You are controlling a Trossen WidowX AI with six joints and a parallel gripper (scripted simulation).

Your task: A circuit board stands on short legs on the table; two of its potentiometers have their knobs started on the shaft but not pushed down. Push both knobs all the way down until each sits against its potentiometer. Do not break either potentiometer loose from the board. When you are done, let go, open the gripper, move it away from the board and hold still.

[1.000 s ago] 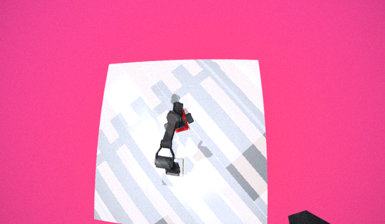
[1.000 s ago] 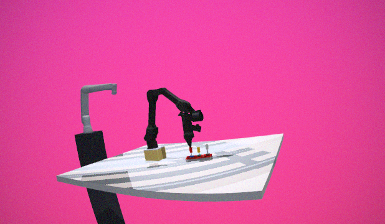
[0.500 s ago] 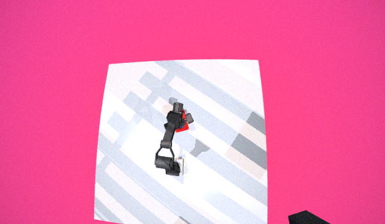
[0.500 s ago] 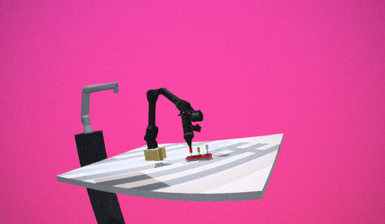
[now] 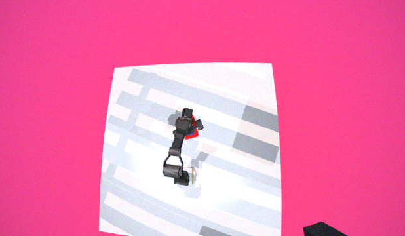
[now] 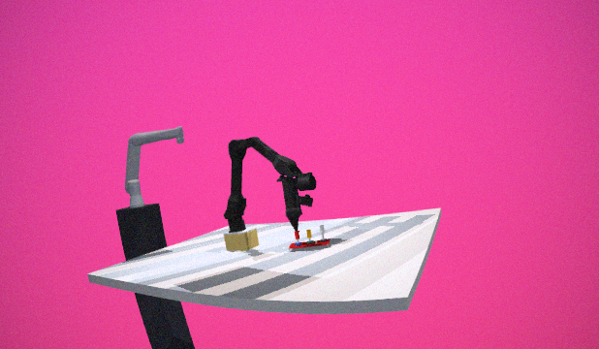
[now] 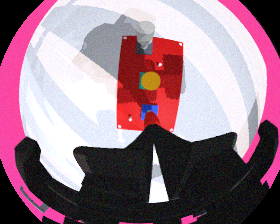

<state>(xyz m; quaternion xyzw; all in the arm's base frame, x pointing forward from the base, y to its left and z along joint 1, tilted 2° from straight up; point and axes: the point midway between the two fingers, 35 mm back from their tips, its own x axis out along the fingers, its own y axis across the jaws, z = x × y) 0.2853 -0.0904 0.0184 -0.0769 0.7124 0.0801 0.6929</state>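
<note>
The yellow knob lies 50 mm ahead of my gripper tip, 10 mm to the left of it and 20 mm below it.
</note>
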